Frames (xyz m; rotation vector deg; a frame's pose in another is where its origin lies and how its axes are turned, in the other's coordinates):
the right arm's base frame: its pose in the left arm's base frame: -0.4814 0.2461 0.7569 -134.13 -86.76 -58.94
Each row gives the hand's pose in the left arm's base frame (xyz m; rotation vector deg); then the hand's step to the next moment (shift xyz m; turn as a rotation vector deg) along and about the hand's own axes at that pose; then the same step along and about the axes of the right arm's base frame.
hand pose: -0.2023 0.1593 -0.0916 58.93 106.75 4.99
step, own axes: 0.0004 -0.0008 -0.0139 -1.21 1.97 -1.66
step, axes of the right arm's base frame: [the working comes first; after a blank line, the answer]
step, axes of the left arm's base frame: -0.0113 0.0047 0.0067 0.13 1.03 2.65

0.0049 -0.0104 -0.0079 2.45 0.21 -1.43
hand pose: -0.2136 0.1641 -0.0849 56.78 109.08 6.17
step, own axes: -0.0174 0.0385 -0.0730 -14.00 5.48 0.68
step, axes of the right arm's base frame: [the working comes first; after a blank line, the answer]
step, axes of the left arm's base frame: -0.0303 0.0371 0.0694 6.81 -5.99 12.01

0.0635 -0.0283 -0.0477 4.79 11.25 -8.78
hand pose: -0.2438 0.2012 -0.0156 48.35 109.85 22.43
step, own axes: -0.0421 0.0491 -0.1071 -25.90 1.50 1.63
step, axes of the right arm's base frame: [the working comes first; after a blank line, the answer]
step, axes of the left arm's base frame: -0.0622 0.0141 0.1077 9.55 -17.23 16.96

0.0626 -0.0364 -0.1020 0.27 19.95 -16.66
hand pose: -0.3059 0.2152 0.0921 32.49 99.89 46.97
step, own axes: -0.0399 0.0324 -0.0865 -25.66 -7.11 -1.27
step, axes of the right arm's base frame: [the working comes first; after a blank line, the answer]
step, axes of the left arm's base frame: -0.0705 -0.0292 0.0656 6.90 -23.38 10.80

0.0022 -0.0324 -0.0952 -8.78 19.23 -16.23
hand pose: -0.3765 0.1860 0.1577 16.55 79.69 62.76
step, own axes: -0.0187 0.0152 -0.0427 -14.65 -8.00 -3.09
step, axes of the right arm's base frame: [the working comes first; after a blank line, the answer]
step, axes of the left arm's base frame: -0.0406 -0.0242 0.0131 3.61 -16.36 2.71

-0.0197 -0.0205 -0.0399 -9.49 11.37 -8.29
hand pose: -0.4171 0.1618 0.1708 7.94 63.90 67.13
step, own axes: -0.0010 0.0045 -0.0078 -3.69 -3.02 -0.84
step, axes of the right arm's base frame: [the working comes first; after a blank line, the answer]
step, axes of the left arm's base frame: -0.0088 -0.0022 -0.0005 1.53 -4.59 0.04

-0.0041 -0.0066 -0.0047 -2.99 3.47 -1.56
